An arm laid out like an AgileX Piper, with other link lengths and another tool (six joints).
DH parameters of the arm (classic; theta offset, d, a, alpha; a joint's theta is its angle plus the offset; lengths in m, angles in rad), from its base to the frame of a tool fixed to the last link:
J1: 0 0.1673 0 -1.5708
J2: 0.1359 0 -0.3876 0
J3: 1.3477 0 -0.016 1.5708
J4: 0 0.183 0 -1.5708
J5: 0 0 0 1.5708
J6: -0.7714 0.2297 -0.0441 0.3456
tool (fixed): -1.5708 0.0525 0 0
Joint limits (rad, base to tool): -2.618..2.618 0..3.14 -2.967..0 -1.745..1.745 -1.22..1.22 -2.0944..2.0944
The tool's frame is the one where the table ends.
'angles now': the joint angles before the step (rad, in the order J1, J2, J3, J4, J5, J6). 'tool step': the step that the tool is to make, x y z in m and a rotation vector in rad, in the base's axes. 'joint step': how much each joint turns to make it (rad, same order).
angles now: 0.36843 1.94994 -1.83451 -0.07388 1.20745 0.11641
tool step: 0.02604 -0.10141 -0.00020 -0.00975 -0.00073 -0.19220
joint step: -0.20457 0.00001 0.00001 -0.00530 0.00091 -0.01305
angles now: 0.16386 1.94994 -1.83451 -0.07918 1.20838 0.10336
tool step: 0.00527 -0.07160 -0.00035 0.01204 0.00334 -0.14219
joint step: -0.14907 -0.00001 0.00000 0.01486 0.00173 -0.00787
